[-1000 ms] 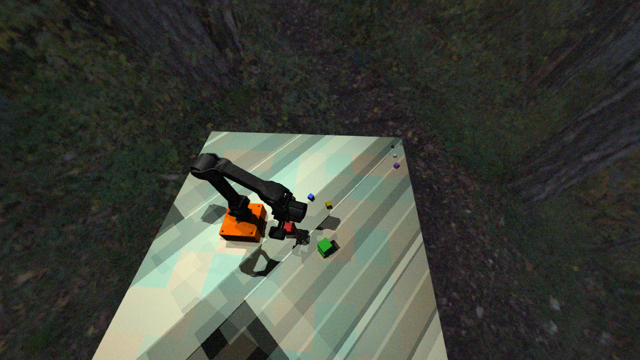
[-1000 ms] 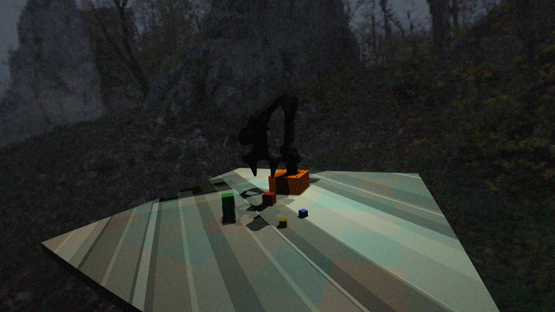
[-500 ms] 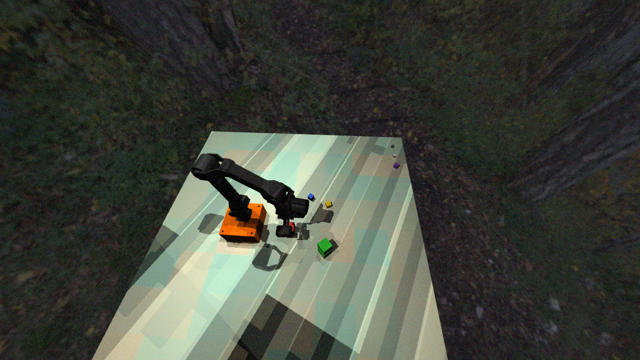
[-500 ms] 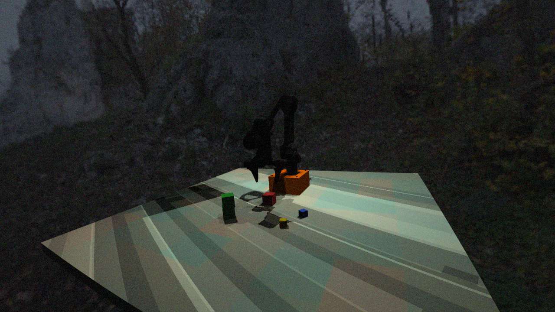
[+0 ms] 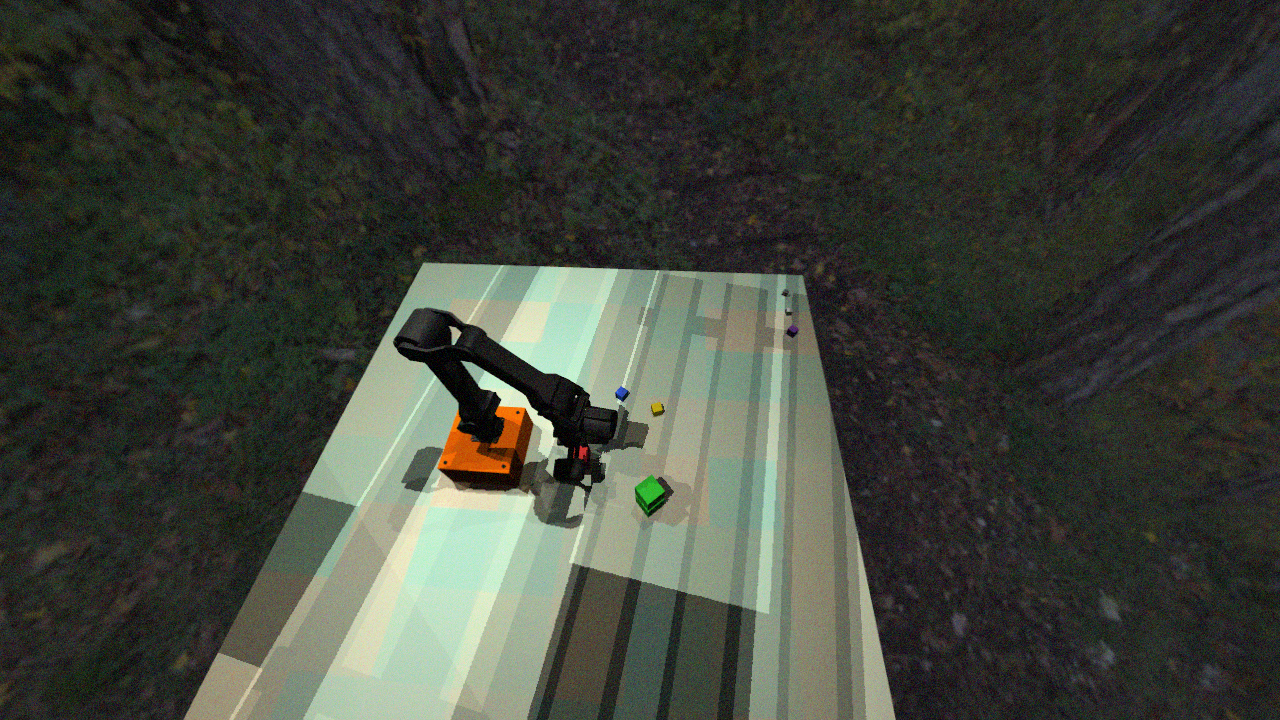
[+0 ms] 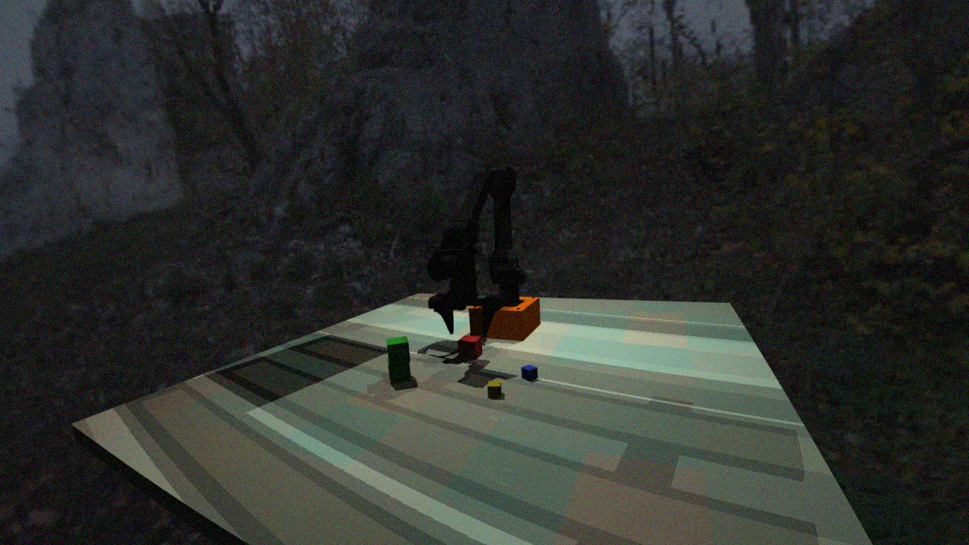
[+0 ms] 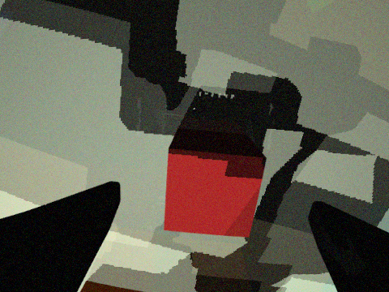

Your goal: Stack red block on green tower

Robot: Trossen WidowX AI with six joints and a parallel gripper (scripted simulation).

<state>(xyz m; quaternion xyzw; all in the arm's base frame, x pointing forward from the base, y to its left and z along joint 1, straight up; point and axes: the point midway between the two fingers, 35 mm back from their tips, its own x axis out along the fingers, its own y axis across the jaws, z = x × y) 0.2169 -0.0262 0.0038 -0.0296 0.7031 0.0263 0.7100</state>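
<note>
The red block lies 30 mm below my gripper tip. The rest, counted from my gripper tip: blue block: 190 mm to the left, 80 mm ahead, 40 mm below; purple block: 560 mm ahead, 440 mm to the left, 50 mm below; yellow block: 170 mm ahead, 150 mm to the left, 40 mm below.
</note>
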